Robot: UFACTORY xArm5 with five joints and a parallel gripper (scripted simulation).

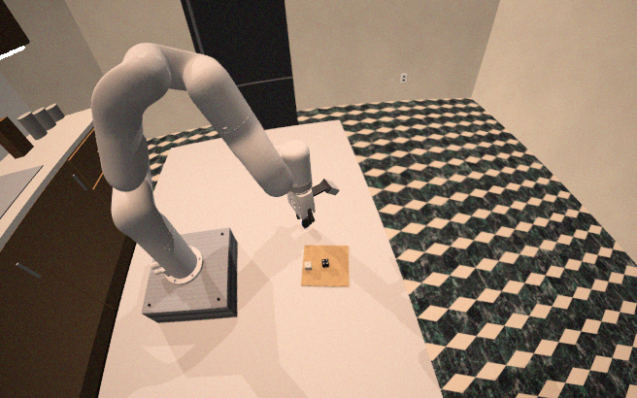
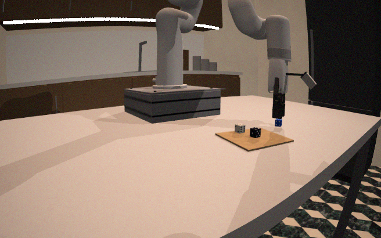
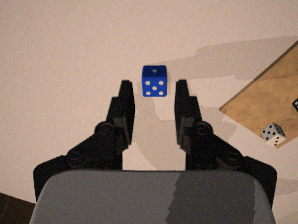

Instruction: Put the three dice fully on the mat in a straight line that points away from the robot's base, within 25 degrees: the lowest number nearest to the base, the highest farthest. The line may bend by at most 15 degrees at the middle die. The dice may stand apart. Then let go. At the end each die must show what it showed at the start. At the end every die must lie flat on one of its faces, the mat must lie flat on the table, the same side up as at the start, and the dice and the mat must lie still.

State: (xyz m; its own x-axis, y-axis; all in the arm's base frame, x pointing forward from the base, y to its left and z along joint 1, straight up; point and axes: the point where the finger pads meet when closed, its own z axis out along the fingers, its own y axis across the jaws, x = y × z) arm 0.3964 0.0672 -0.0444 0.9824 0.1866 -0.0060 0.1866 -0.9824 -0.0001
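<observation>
Now: the blue die 40 mm below my hand. Round my hand: black die (10 mm ahead, 170 mm to the right, 30 mm below); then tan mat (10 mm ahead, 170 mm to the right, 40 mm below); then white die (40 mm behind, 150 mm to the right, 30 mm below).
</observation>
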